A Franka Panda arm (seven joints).
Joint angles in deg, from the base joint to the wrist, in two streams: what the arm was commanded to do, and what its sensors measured. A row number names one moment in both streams.
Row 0, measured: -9.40 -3.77 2.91 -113.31 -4.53 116.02 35.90
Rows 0 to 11, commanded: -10.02 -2.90 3.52 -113.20 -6.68 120.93 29.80; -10.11 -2.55 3.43 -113.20 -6.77 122.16 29.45; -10.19 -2.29 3.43 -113.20 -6.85 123.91 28.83; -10.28 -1.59 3.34 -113.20 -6.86 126.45 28.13; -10.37 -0.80 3.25 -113.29 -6.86 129.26 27.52; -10.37 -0.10 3.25 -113.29 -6.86 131.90 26.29; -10.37 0.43 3.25 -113.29 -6.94 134.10 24.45; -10.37 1.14 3.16 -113.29 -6.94 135.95 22.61; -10.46 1.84 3.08 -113.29 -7.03 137.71 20.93; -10.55 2.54 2.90 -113.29 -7.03 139.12 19.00; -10.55 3.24 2.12 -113.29 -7.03 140.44 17.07; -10.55 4.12 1.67 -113.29 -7.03 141.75 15.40
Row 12, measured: -10.14 2.20 2.67 -113.37 -5.82 137.75 20.32
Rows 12 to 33, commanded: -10.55 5.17 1.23 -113.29 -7.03 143.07 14.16; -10.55 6.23 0.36 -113.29 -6.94 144.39 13.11; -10.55 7.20 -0.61 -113.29 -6.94 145.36 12.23; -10.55 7.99 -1.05 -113.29 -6.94 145.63 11.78; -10.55 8.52 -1.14 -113.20 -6.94 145.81 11.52; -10.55 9.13 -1.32 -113.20 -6.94 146.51 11.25; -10.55 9.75 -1.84 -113.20 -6.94 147.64 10.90; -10.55 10.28 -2.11 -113.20 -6.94 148.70 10.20; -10.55 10.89 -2.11 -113.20 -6.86 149.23 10.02; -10.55 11.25 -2.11 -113.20 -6.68 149.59 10.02; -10.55 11.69 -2.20 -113.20 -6.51 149.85 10.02; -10.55 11.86 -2.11 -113.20 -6.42 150.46 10.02; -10.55 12.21 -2.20 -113.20 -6.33 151.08 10.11; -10.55 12.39 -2.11 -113.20 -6.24 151.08 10.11; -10.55 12.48 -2.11 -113.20 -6.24 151.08 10.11; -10.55 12.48 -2.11 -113.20 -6.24 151.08 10.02; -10.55 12.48 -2.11 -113.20 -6.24 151.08 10.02; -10.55 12.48 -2.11 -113.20 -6.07 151.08 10.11; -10.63 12.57 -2.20 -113.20 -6.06 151.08 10.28; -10.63 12.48 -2.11 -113.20 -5.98 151.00 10.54; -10.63 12.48 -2.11 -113.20 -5.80 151.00 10.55; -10.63 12.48 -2.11 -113.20 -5.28 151.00 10.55
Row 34, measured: -10.70 12.37 -1.91 -113.36 -5.84 149.96 10.68
